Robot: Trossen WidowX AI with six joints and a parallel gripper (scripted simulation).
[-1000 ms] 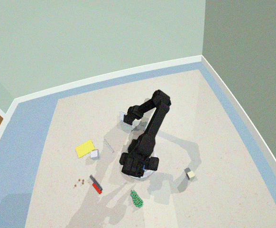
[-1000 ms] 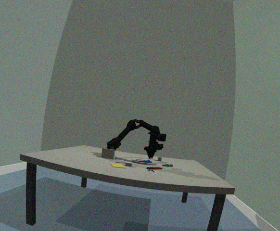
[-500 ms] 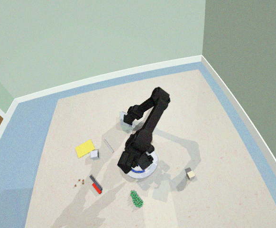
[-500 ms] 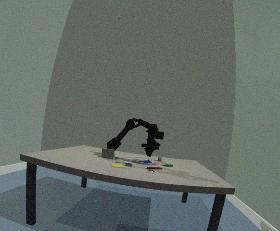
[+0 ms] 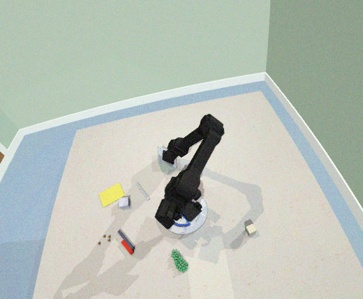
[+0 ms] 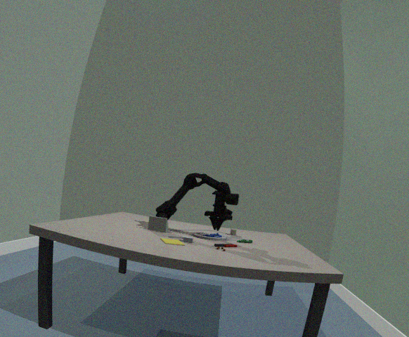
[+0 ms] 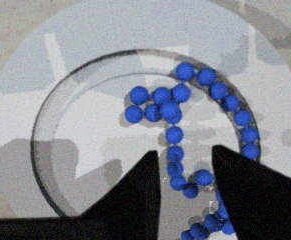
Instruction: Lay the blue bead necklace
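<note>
Now: gripper tip 3 cm past the round bead board and 4 cm above it. Also, from my gripper tip: grey tool: 9 cm ahead, 25 cm to the right, 4 cm below; cream cube: 9 cm ahead, 26 cm to the left, 3 cm below; stick: 16 cm behind, 20 cm to the right, 4 cm below.
</note>
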